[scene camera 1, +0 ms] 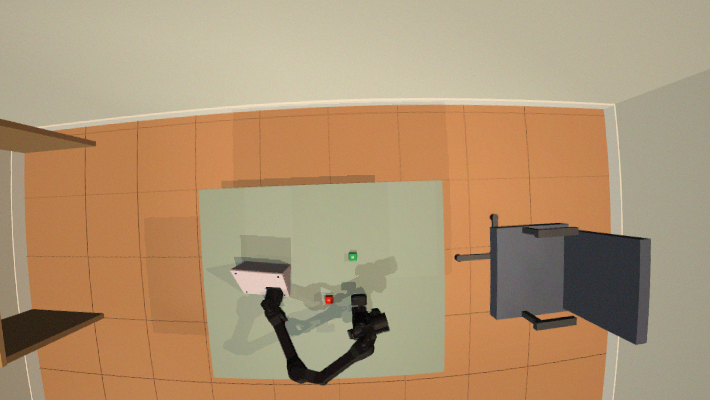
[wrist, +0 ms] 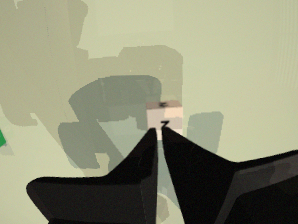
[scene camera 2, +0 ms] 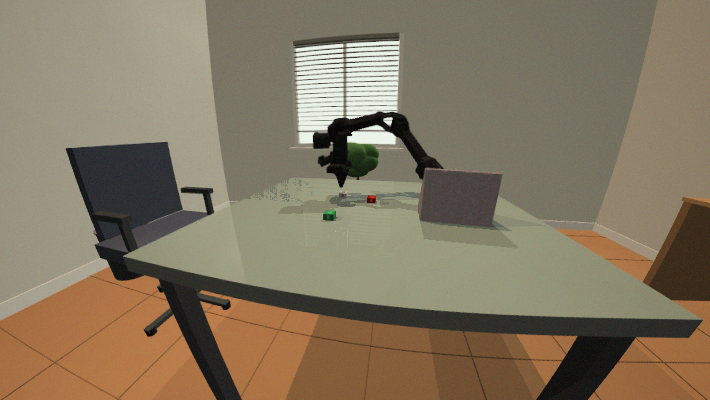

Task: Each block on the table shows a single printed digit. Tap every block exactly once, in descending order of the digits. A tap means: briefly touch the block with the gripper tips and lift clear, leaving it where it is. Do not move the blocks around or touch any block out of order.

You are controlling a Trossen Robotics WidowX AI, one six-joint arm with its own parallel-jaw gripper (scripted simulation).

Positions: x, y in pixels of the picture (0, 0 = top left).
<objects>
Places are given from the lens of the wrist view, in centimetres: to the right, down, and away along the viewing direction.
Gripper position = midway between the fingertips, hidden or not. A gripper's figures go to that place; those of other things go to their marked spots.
gripper (wrist: 158, 133): 1, 2, 10
white block (wrist: 159, 114): 1, 0, 12
</objects>
